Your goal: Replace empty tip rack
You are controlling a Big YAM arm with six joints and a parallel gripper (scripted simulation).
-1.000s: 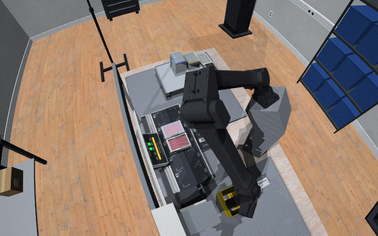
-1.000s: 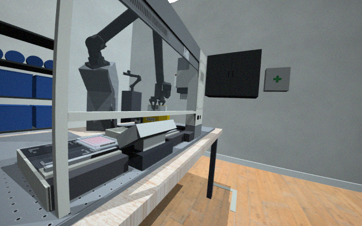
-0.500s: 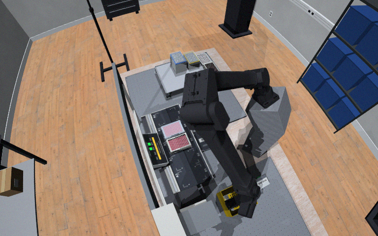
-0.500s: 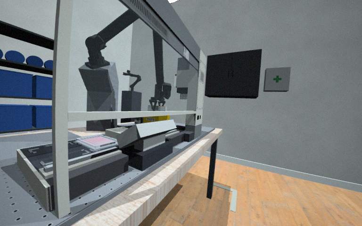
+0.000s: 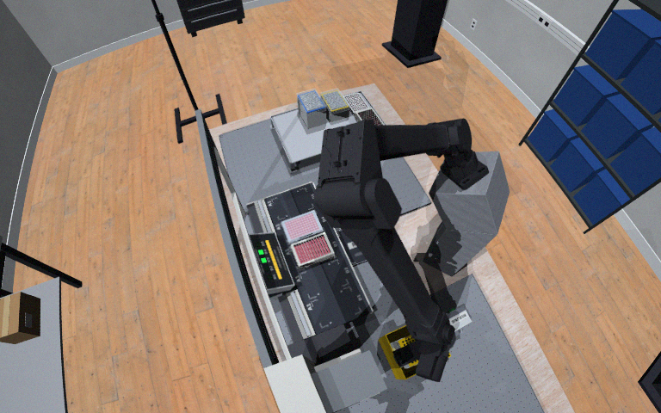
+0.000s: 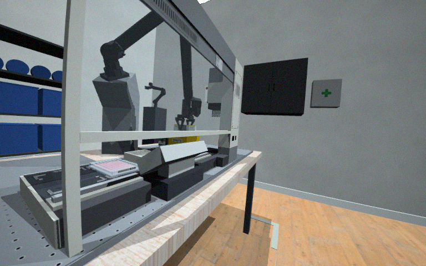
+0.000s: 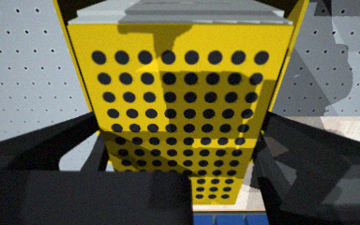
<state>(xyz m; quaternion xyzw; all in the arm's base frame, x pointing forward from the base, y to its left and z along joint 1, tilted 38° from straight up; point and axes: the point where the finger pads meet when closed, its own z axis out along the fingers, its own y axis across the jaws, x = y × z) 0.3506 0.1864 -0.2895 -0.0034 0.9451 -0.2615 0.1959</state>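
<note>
My gripper is now 10 mm below the yellow tip rack and 10 mm short of it. Round my hand: yellow waste bin (120 mm below); spare nest (410 mm to the right, 160 mm below, 30 mm behind); resume box (170 mm behind, 90 mm below, 10 mm to the right).
</note>
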